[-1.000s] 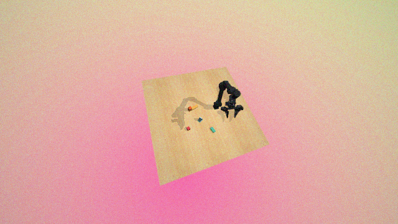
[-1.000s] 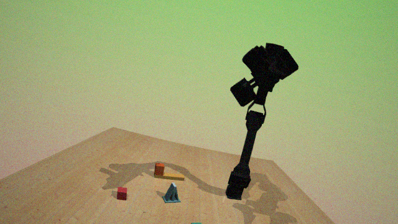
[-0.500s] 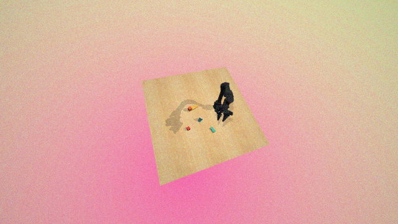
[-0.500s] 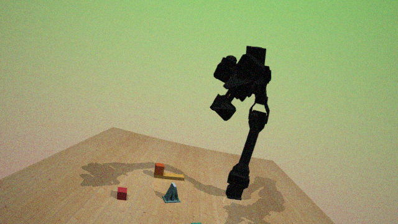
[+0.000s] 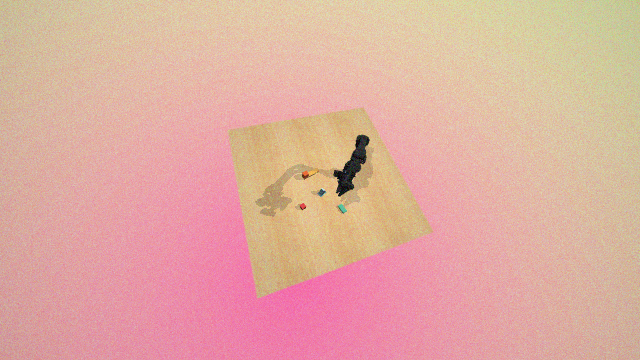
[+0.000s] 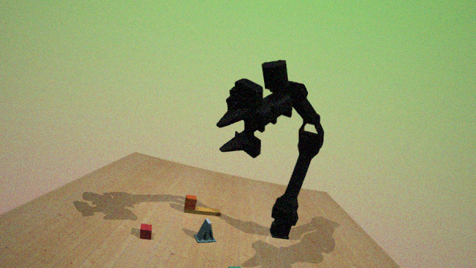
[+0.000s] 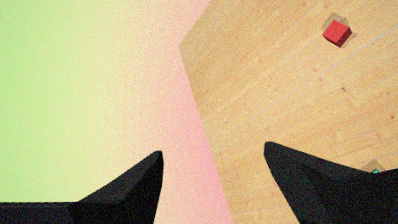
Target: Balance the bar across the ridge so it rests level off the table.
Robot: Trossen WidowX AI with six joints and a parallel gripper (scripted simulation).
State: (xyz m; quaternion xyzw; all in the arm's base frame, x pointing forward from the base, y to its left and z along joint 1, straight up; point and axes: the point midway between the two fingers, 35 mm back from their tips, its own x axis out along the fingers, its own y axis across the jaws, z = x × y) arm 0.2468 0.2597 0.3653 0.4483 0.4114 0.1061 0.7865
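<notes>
My gripper tip is now 50 mm short of the bar, 330 mm to the left of it and 320 mm above it. Round my gripper tip: teal block 110 mm behind, 340 mm below; then small red cube 170 mm ahead, 90 mm to the right, 330 mm below.
</notes>
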